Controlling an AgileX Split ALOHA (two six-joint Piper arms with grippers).
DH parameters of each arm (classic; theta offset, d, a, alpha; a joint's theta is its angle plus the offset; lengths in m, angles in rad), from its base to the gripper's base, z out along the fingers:
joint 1: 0 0.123 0 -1.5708
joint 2: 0.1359 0 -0.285 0
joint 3: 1.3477 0 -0.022 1.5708
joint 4: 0 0.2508 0 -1.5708
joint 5: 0 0 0.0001 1.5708
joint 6: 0 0.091 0 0
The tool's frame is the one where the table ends.
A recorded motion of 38 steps. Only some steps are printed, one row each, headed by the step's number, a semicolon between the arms.
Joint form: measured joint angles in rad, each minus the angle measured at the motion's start. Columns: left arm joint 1, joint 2, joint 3, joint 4, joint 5, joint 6; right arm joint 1, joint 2, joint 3, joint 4, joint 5, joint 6.
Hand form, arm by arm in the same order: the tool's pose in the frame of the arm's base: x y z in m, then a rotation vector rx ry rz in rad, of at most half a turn. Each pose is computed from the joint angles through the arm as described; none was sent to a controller.
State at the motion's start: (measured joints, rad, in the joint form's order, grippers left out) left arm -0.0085 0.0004 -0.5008 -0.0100 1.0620 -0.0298; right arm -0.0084 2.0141 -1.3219 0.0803 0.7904 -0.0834
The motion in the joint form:
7: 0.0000 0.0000 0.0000 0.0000 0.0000 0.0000; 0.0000 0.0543 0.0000 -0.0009 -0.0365 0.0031
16: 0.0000 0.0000 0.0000 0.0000 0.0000 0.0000; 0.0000 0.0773 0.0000 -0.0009 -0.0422 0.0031
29: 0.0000 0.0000 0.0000 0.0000 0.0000 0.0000; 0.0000 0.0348 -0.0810 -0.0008 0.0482 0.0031
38: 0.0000 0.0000 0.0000 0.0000 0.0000 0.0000; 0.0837 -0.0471 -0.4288 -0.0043 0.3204 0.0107
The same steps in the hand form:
7: -0.0049 -0.0008 0.2774 -0.0213 2.0452 -0.0359; 0.3948 0.0016 0.1267 -0.0273 2.9805 0.0773
16: -0.0049 -0.0008 0.2774 -0.0213 2.0452 -0.0359; 0.3953 0.0016 0.1177 -0.0262 2.9979 0.0777
29: -0.0049 -0.0008 0.2774 -0.0213 2.0452 -0.0359; 0.4043 0.0020 0.1522 -0.0354 2.9643 0.0830
38: -0.0049 -0.0008 0.2774 -0.0213 2.0452 -0.0359; 0.4240 0.0382 0.2723 -0.1763 2.8036 0.1042

